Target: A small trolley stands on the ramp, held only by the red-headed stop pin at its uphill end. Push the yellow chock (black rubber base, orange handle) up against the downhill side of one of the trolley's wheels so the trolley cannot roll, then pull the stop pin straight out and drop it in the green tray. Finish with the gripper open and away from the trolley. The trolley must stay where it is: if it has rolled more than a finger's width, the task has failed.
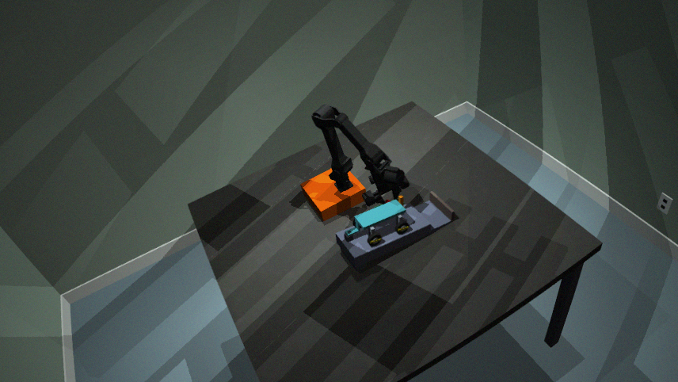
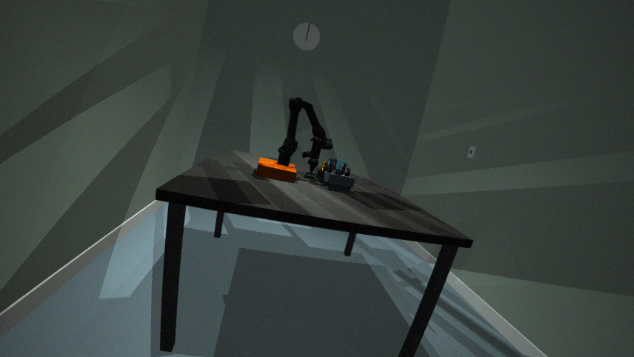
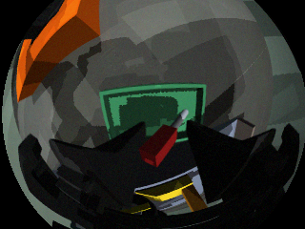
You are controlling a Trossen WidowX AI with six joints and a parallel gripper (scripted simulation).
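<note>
Right now my gripper tip is 10 mm short of the red-headed stop pin. Round my gripper tip: green tray: 50 mm below; grey ramp: 130 mm ahead, 110 mm to the right, 10 mm above; yellow chock: 70 mm ahead, 40 mm above, 10 mm to the right.
</note>
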